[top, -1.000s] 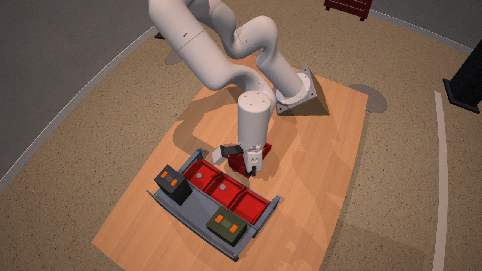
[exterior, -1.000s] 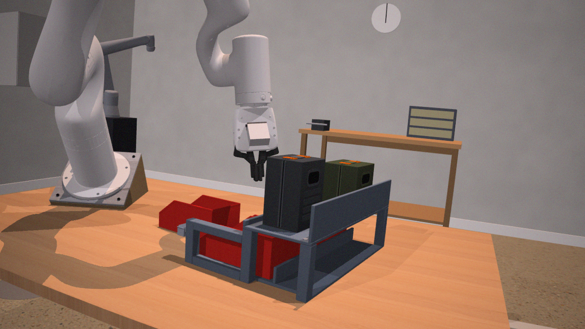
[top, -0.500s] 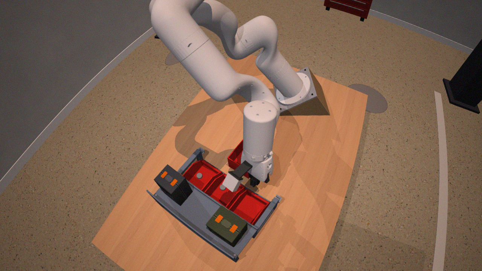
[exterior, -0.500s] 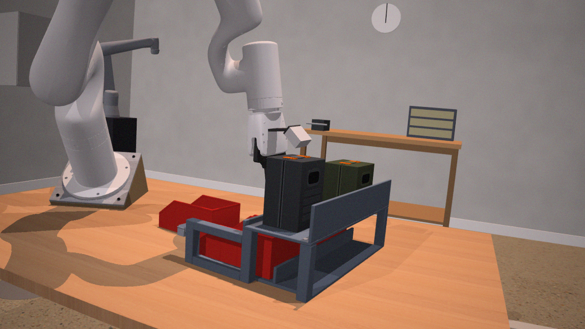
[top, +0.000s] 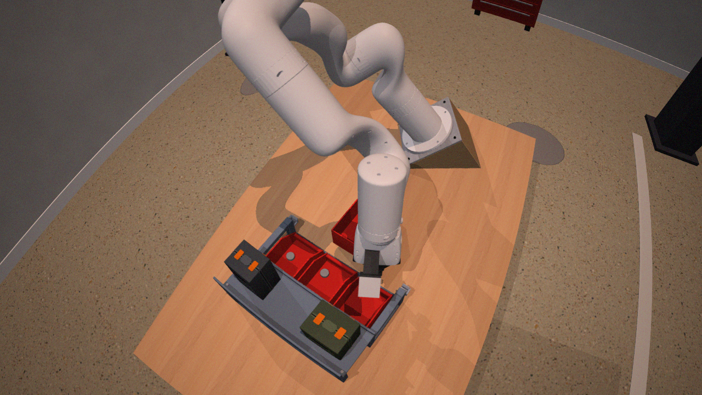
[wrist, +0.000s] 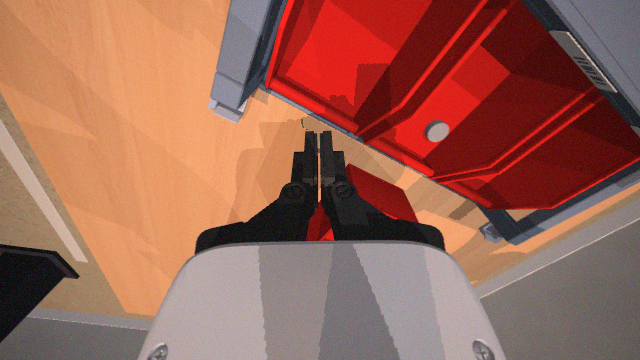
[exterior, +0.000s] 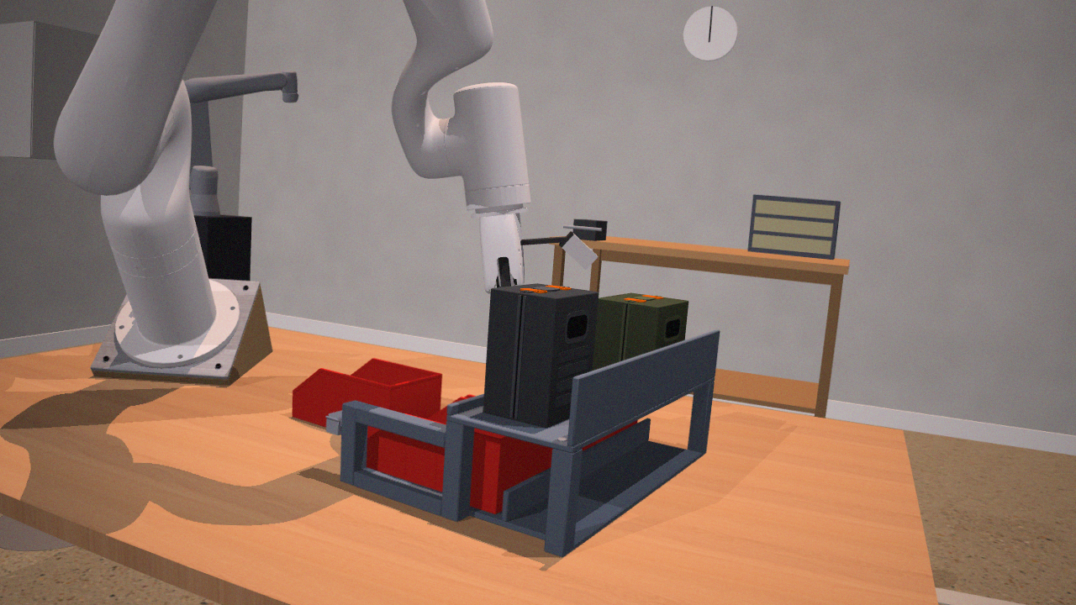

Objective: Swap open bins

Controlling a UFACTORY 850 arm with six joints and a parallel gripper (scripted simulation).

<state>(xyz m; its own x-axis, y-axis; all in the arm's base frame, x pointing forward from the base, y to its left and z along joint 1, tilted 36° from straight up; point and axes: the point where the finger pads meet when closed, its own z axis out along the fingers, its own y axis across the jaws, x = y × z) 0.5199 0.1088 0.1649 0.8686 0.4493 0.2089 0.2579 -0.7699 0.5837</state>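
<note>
Now: hand 4 cm past the shelf front lip, 10 cm to the left of it and 13 cm above it. The rest, counted from my hand: grey back panel (22 cm ahead, 17 cm to the right); black case (11 cm ahead, 26 cm to the right, 3 cm above); green case (18 cm ahead, 4 cm to the right, 1 cm above).
</note>
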